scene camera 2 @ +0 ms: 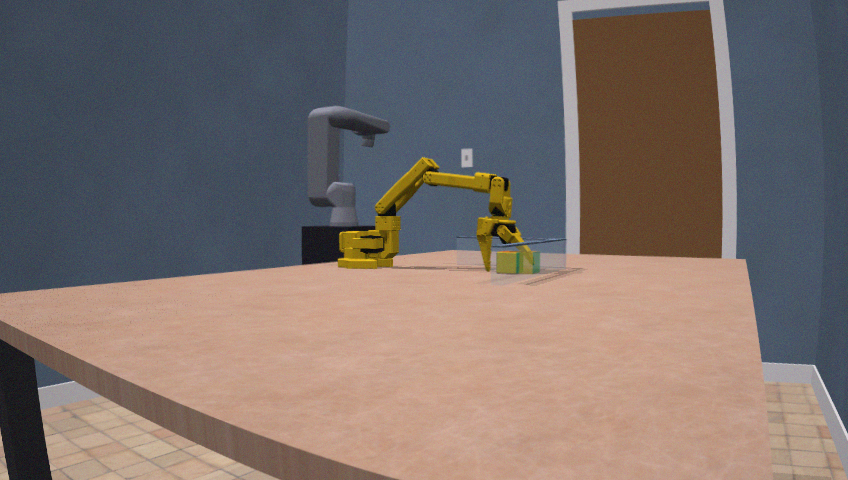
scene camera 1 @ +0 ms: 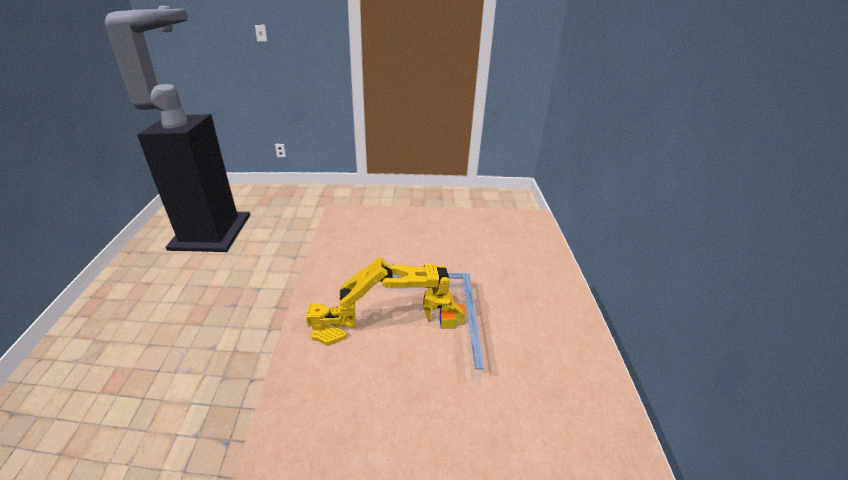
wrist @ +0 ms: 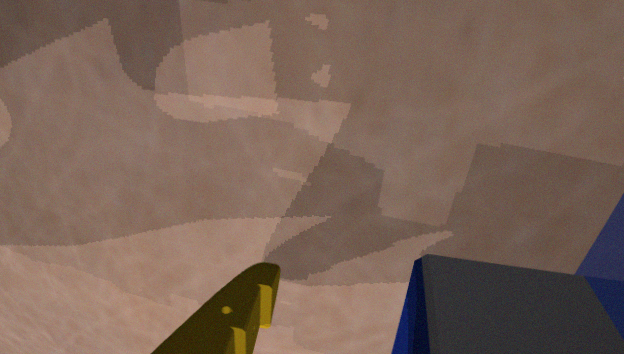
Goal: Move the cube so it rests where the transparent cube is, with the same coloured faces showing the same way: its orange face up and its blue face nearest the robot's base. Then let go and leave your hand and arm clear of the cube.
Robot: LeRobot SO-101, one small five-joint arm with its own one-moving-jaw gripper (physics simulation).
Note:
I see a solid cube (wrist: pixel 447 298), a wall (scene camera 2: pixel 468 250) and a wall (scene camera 2: pixel 513 262).

